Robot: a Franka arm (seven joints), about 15 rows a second.
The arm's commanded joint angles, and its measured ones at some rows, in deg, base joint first. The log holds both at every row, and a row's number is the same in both.
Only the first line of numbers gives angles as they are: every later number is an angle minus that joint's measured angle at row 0.
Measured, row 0:
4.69 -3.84 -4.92 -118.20 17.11 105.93 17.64
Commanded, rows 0 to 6:
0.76 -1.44 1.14 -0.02 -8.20 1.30 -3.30
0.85 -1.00 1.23 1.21 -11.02 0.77 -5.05
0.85 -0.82 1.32 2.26 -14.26 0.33 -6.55
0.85 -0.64 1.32 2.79 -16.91 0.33 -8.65
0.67 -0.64 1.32 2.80 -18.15 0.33 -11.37
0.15 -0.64 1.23 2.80 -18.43 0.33 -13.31
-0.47 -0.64 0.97 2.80 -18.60 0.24 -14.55
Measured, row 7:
0.82 -0.42 1.10 2.53 -17.05 0.60 -10.39
